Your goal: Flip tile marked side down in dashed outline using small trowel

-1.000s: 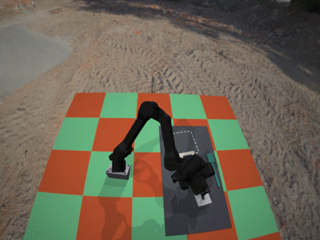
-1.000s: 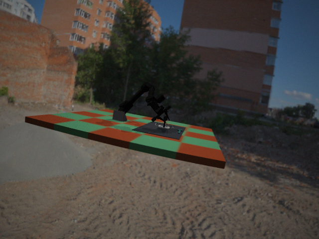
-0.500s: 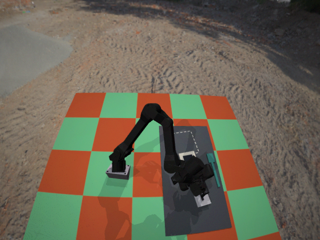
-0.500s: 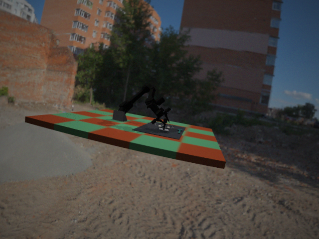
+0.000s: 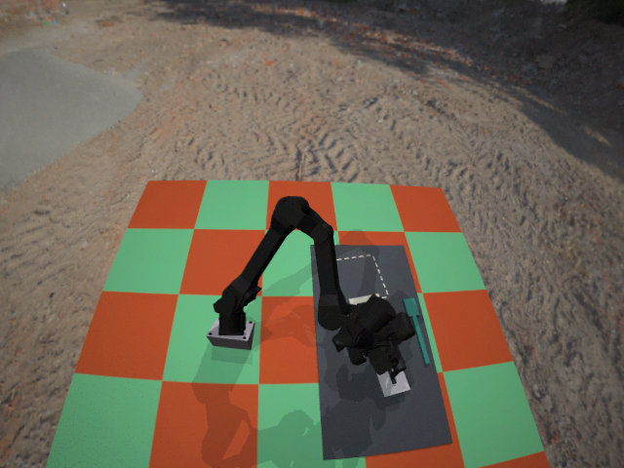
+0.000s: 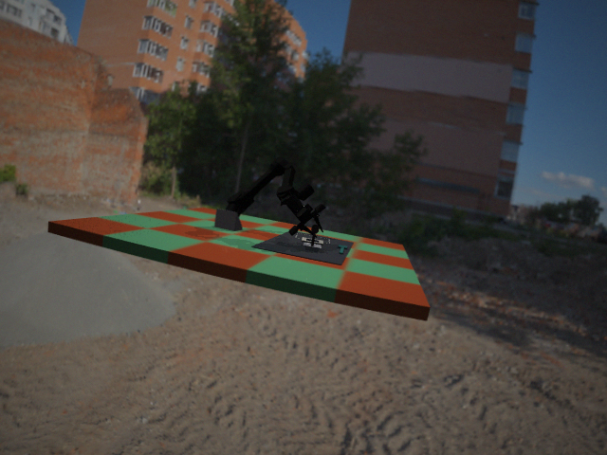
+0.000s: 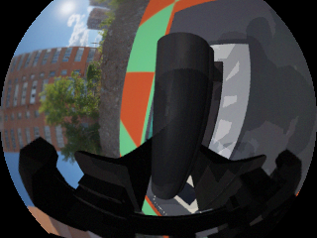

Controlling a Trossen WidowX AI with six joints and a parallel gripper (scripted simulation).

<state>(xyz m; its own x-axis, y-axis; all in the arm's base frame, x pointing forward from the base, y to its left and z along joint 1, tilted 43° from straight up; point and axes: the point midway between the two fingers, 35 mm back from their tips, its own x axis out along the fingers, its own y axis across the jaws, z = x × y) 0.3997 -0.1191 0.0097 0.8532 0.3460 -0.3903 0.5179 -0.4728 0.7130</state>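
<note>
Now: gripper tip 8 cm above the dark mat, 5 cm to the right of it and 4 cm past it. Round my gripper tip: teal trowel (10 cm ahead, 6 cm to the left, 5 cm below); then tile (12 cm to the left, 5 cm below, 4 cm behind).
</note>
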